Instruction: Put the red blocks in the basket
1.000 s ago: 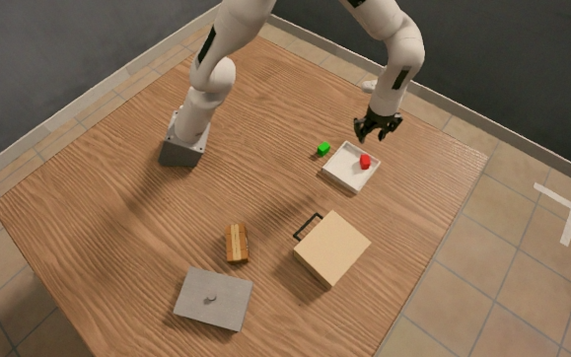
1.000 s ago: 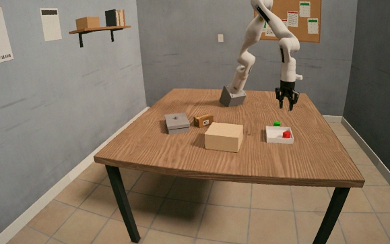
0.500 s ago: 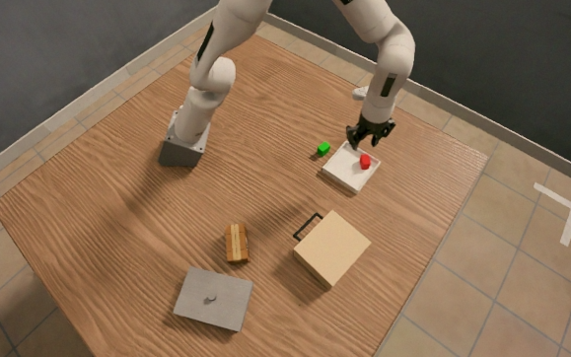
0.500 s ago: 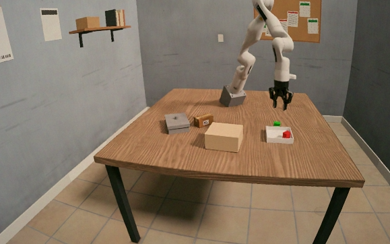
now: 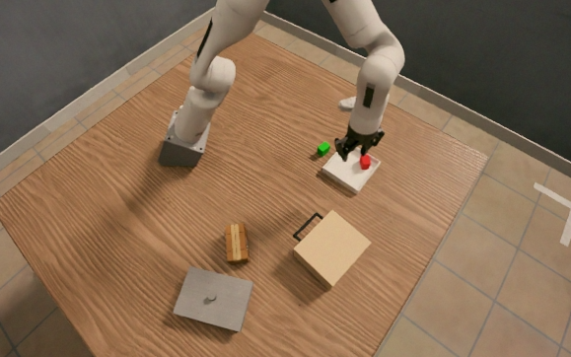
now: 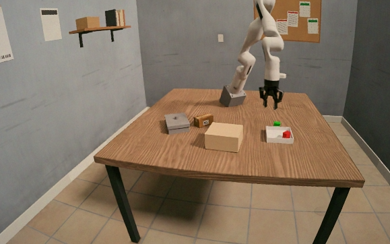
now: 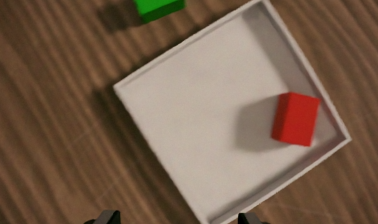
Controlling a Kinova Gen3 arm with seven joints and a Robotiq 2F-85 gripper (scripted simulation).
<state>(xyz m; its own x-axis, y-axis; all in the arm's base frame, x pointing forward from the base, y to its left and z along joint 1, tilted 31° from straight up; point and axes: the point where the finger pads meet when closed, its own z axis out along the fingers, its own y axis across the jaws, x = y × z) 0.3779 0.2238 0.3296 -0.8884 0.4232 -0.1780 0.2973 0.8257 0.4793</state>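
My gripper is now 540 mm to the left of the grey lid, 140 mm above it and 60 mm short of it. The rest, counted from my hand: white basket 170 mm below, 60 mm to the left, 40 mm behind; then green block 170 mm below, 150 mm behind, 30 mm to the left; then light wooden cabinet 190 mm to the right, 150 mm below, 140 mm ahead.
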